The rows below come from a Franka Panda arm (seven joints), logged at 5 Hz.
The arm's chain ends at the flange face. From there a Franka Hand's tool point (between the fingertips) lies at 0.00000 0.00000 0.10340 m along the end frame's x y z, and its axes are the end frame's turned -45 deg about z.
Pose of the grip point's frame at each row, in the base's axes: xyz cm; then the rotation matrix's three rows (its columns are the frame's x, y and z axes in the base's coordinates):
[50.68 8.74 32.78], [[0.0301 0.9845 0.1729], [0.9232 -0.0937 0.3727], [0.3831 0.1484 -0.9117]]
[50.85 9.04 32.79], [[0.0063 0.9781 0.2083], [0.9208 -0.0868 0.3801], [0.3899 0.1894 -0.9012]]
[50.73 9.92 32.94], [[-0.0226 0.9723 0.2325], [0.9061 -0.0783 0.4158], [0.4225 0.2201 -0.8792]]
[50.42 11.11 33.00], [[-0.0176 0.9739 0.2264], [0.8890 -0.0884 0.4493], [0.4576 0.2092 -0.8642]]
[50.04 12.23 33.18], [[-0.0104 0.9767 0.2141], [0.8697 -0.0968 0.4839], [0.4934 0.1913 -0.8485]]
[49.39 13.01 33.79], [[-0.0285 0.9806 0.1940], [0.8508 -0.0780 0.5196], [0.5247 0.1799 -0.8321]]
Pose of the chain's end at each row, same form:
[48.89 4.89 42.21], [[0.7174 0.6749 0.1729], [0.5865 -0.7191 0.3727], [0.3758 -0.1660 -0.9117]]
[48.70 5.11 42.11], [[0.6961 0.6872 0.2083], [0.5897 -0.7125 0.3801], [0.4096 -0.1418 -0.9012]]
[48.33 5.62 42.03], [[0.6715 0.7035 0.2325], [0.5853 -0.6961 0.4158], [0.4544 -0.1431 -0.8792]]
[48.08 6.46 41.94], [[0.6762 0.7011 0.2264], [0.5661 -0.6911 0.4493], [0.4715 -0.1756 -0.8642]]
[47.83 7.23 41.95], [[0.6833 0.6980 0.2141], [0.5465 -0.6834 0.4839], [0.4842 -0.2136 -0.8485]]
[47.38 7.64 42.39], [[0.6732 0.7135 0.1940], [0.5465 -0.6568 0.5196], [0.4982 -0.2438 -0.8321]]

